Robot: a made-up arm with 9 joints. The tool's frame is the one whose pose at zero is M. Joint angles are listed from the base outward.
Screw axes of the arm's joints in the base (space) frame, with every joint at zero. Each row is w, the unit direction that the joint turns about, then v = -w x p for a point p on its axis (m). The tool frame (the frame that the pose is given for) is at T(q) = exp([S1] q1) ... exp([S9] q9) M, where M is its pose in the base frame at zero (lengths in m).
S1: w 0 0 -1 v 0 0 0
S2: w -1 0 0 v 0 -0.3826 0.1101
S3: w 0 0 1 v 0.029 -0.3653 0
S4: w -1 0 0 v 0 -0.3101 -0.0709
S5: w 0 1 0 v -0.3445 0 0.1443
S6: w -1 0 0 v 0 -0.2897 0.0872
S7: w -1 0 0 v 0 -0.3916 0.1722
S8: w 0 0 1 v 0.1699 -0.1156 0
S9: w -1 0 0 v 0 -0.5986 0.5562
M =
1 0 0 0.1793
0 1 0 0.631
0 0 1 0.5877
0 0 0 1
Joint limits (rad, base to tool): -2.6..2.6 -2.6..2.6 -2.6..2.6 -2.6..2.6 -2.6..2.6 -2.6..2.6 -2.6..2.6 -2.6..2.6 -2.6..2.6
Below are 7 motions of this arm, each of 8 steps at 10 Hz.
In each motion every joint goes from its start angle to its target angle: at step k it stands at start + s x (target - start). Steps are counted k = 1, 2, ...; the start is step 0. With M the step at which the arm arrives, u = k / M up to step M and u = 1 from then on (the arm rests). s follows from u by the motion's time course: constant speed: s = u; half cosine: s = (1 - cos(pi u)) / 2; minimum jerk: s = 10 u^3 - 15 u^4 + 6 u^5.
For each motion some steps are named. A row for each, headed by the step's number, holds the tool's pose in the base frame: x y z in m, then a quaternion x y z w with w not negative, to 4 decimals.
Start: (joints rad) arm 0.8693 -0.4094 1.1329 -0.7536 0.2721 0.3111 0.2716 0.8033 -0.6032
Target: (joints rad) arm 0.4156 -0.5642 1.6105 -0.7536 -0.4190 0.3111 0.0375 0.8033 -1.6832
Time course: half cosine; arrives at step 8
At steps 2, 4, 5, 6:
2: -0.4488 -0.2639 0.6540 0.4078 0.0737 0.6318 0.6551
4: -0.3961 -0.4328 0.5691 0.5168 0.1335 0.7043 0.4680
5: -0.3387 -0.5174 0.5159 0.5552 0.1794 0.7350 0.3455
6: -0.2749 -0.5800 0.4675 0.5728 0.2246 0.7532 0.2326

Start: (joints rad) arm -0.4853 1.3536 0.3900 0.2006 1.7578 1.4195 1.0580 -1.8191 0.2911
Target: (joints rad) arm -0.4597 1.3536 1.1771 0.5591 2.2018 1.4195 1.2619 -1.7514 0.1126
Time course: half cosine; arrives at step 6
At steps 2, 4, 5, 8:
2: -0.0110 -0.4626 0.3764 0.6927 0.2419 -0.6476 0.2058
4: 0.0523 -0.4941 0.7135 0.5667 0.0791 -0.7614 0.3048
5: 0.1066 -0.4772 0.8224 0.5194 0.0241 -0.7808 0.3464
8: 0.1298 -0.4678 0.8589 0.5023 0.0051 -0.7851 0.3622

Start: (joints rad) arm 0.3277 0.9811 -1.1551 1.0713 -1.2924 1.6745 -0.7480 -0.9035 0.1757
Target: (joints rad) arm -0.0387 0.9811 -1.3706 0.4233 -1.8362 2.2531 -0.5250 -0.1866 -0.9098
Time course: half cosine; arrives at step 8
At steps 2, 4, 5, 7, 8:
2: 0.7651 -0.4223 0.2153 0.8461 0.4927 0.0602 0.1944
4: 0.8696 -0.2877 0.4058 0.8307 0.5226 0.0447 0.1865
5: 0.8792 -0.1871 0.5286 0.8187 0.5406 0.0675 0.1815
7: 0.8176 -0.0335 0.6984 0.7861 0.5821 0.1292 0.1629
8: 0.8018 -0.0126 0.7201 0.7792 0.5900 0.1398 0.1589

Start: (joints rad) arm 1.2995 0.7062 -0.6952 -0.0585 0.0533 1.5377 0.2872 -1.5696 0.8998
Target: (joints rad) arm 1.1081 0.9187 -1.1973 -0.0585 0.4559 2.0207 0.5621 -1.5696 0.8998
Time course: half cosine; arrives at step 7
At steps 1, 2, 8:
1: 0.2369 -0.6614 0.2288 0.7145 -0.2219 0.2647 0.6085
2: 0.2094 -0.6680 0.2096 0.7210 -0.2329 0.2063 0.6192
8: 0.0706 -0.6565 0.1260 0.7259 -0.3090 -0.0840 0.6087

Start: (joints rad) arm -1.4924 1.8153 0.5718 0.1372 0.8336 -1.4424 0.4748 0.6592 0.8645
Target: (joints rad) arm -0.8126 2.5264 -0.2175 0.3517 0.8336 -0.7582 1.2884 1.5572 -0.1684
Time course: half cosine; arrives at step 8
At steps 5, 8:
5: -0.1506 0.1081 -0.0509 -0.8963 0.2424 0.0588 0.3667
8: 0.0532 0.0493 -0.1064 -0.7657 0.3800 -0.2703 0.4431

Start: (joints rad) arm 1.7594 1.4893 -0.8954 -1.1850 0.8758 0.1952 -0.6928 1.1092 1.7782
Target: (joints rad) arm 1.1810 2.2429 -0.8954 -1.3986 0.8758 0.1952 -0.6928 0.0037 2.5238
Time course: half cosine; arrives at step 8
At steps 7, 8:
7: 0.6429 0.0295 0.3453 -0.7994 0.5675 -0.1495 0.1287
8: 0.6416 0.0330 0.3378 -0.7993 0.5748 -0.1399 0.1059

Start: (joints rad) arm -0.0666 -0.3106 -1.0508 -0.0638 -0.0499 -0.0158 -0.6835 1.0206 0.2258
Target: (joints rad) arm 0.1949 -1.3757 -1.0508 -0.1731 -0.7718 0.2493 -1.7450 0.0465 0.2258
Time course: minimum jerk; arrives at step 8
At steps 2, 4, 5, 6, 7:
2: 0.2264 0.4970 0.9269 0.2747 -0.3409 -0.1385 0.8883
4: 0.1939 0.1680 1.0095 0.4826 -0.4096 -0.3860 0.6711
5: 0.1217 -0.0082 0.9605 0.5841 -0.4233 -0.4796 0.4997
6: 0.0558 -0.1111 0.8796 0.6483 -0.4254 -0.5220 0.3554
7: 0.0230 -0.1499 0.8270 0.6759 -0.4246 -0.5334 0.2800

